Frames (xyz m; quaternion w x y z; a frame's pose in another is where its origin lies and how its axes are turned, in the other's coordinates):
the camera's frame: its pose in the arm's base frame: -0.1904 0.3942 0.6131 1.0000 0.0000 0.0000 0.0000
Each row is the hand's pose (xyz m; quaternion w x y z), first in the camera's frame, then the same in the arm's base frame.
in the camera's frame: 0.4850 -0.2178 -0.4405 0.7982 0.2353 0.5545 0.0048
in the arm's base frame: 0.2946 0.1764 0.1726 0.7982 0.2353 0.5545 0.0048
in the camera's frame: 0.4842 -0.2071 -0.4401 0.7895 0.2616 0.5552 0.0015
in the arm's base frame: 0.2938 0.1871 0.1730 0.7895 0.2616 0.5552 0.0015
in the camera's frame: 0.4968 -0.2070 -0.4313 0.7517 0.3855 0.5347 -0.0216
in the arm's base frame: 0.3064 0.1872 0.1818 0.7517 0.3855 0.5347 -0.0216
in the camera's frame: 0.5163 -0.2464 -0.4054 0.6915 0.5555 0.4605 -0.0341
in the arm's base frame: 0.3259 0.1478 0.2077 0.6915 0.5555 0.4605 -0.0341
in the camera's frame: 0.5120 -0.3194 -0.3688 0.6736 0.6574 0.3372 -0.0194
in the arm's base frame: 0.3216 0.0748 0.2443 0.6736 0.6574 0.3372 -0.0194
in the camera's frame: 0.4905 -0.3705 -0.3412 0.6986 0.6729 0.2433 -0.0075
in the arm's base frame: 0.3001 0.0237 0.2719 0.6986 0.6729 0.2433 -0.0075
